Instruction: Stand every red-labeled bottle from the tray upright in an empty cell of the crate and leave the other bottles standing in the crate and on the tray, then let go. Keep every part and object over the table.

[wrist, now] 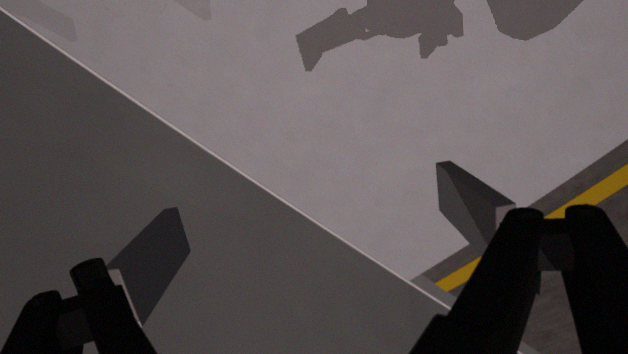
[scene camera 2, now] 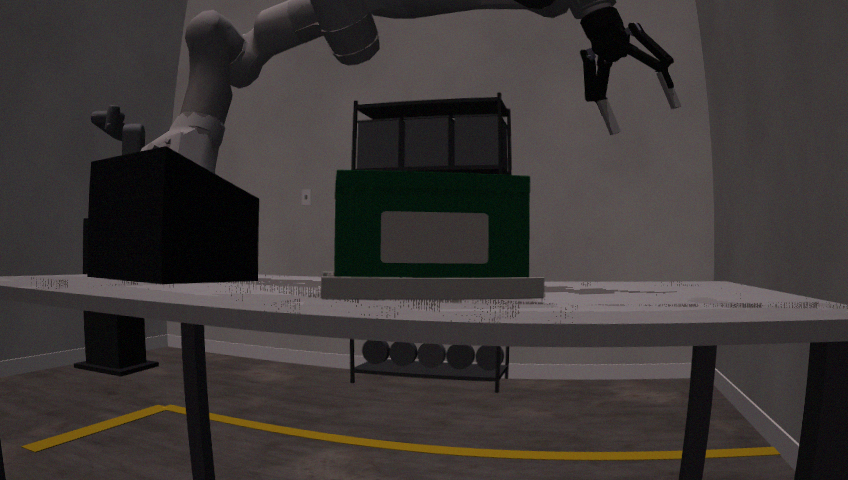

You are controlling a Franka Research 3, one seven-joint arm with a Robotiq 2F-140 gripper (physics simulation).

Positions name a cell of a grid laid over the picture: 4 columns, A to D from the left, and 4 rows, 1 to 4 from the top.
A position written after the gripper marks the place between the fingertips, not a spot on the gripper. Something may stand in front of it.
Labels:
The gripper shows in the wrist view (B3) and in scene camera 2 (D2).

